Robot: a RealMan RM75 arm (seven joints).
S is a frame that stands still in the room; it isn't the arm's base.
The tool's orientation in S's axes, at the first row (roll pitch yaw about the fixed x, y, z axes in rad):
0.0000, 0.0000, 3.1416
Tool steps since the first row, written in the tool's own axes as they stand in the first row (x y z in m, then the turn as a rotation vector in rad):
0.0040, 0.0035, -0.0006, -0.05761, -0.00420, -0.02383
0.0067, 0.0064, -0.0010, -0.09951, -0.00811, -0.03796
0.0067, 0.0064, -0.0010, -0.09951, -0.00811, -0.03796
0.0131, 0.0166, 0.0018, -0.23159, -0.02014, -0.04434
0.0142, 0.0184, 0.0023, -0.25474, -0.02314, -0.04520
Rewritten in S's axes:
-0.0040, -0.0035, -0.0006, 0.05761, 0.00420, -0.02383
-0.0067, -0.0064, -0.0010, 0.09951, 0.00811, -0.03796
-0.0067, -0.0064, -0.0010, 0.09951, 0.00811, -0.03796
-0.0131, -0.0166, 0.0018, 0.23159, 0.02014, -0.04434
-0.0142, -0.0184, 0.0023, 0.25474, 0.02314, -0.04520

